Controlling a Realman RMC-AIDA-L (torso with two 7-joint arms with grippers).
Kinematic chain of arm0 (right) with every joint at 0, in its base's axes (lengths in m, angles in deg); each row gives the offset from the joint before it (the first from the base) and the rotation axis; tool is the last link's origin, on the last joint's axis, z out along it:
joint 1: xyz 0 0 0.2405 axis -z
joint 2: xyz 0 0 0 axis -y
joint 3: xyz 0 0 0.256 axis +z
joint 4: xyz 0 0 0 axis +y
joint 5: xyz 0 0 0.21 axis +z
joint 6: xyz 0 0 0 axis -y
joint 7: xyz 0 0 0.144 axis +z
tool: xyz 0 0 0
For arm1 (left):
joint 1: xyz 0 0 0.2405 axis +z
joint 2: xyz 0 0 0 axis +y
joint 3: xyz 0 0 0.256 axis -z
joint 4: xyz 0 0 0 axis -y
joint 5: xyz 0 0 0.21 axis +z
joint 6: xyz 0 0 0 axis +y
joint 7: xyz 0 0 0.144 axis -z
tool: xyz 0 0 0
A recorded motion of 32 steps. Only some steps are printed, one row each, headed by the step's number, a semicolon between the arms.
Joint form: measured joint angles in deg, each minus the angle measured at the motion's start. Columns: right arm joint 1, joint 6, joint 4, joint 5, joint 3, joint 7, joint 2; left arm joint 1, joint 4, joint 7, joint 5, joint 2, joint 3, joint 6.
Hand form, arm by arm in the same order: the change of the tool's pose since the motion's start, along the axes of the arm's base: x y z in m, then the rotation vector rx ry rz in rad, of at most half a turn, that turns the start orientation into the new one. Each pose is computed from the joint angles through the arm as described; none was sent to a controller.
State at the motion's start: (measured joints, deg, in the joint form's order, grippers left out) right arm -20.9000 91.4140 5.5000 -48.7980 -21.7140 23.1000 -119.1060; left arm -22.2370 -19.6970 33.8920 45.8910 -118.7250 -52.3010 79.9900
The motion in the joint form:
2: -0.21 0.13 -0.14 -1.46 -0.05 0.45 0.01; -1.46 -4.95 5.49 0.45 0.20 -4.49 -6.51
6: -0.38 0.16 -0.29 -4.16 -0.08 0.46 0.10; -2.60 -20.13 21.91 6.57 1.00 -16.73 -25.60
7: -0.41 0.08 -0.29 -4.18 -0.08 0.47 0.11; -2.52 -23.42 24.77 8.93 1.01 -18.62 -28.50
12: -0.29 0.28 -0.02 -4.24 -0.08 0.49 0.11; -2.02 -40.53 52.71 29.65 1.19 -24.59 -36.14
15: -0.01 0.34 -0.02 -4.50 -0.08 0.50 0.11; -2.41 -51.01 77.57 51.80 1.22 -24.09 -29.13
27: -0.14 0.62 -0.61 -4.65 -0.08 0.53 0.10; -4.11 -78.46 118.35 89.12 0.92 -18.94 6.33
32: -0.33 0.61 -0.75 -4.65 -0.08 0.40 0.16; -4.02 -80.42 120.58 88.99 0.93 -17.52 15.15
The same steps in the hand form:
2: -0.0035 0.0018 -0.0022 -0.0193 -0.0019 0.0230; 0.0158 0.0220 -0.0018 -0.0804 0.0096 -0.0057
6: -0.0081 0.0037 -0.0065 -0.0548 -0.0180 0.0537; 0.0552 0.0627 -0.0109 -0.2704 0.0917 0.0444
7: -0.0081 0.0040 -0.0065 -0.0558 -0.0180 0.0534; 0.0647 0.0669 -0.0125 -0.2912 0.1217 0.0449
12: -0.0080 0.0027 -0.0074 -0.0570 -0.0143 0.0533; 0.1162 0.0739 -0.0148 -0.4501 0.1772 0.0538
15: -0.0072 0.0010 -0.0078 -0.0600 -0.0153 0.0519; 0.1400 0.0632 -0.0161 -0.6329 0.2488 0.0920
27: -0.0086 0.0025 -0.0057 -0.0543 -0.0243 0.0627; 0.1591 0.0134 0.0206 -0.9043 0.4796 0.4635
32: -0.0092 0.0039 -0.0048 -0.0524 -0.0296 0.0660; 0.1544 -0.0048 0.0223 -1.0106 0.4972 0.5123

